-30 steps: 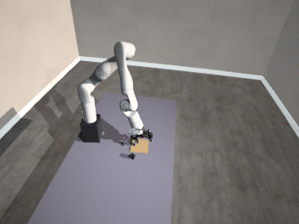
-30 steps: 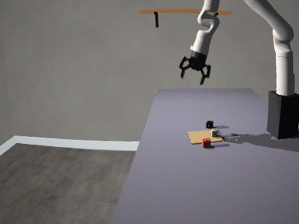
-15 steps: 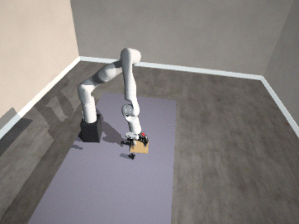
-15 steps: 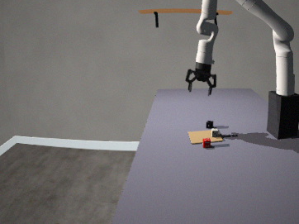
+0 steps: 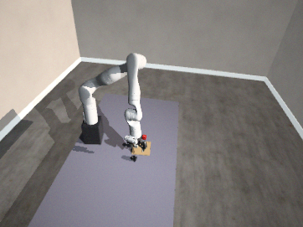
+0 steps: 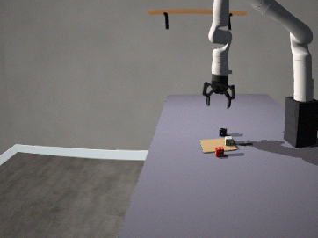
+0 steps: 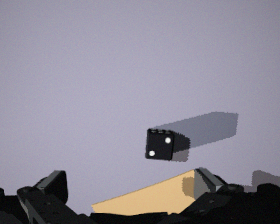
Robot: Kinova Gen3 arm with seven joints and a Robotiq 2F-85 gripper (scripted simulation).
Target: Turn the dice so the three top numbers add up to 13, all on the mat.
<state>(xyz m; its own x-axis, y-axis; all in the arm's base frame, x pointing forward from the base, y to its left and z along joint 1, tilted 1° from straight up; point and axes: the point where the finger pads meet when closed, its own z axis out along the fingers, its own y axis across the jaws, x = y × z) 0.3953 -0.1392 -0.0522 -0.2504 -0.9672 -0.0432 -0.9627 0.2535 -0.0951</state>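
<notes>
The black die lies 120 mm below my hand and 20 mm behind it. From my hand the other things lie so: tan mat (130 mm to the left, 130 mm below, 10 mm ahead); then red die (230 mm to the left, 120 mm below); then white die (130 mm to the left, 120 mm below, 40 mm behind).
</notes>
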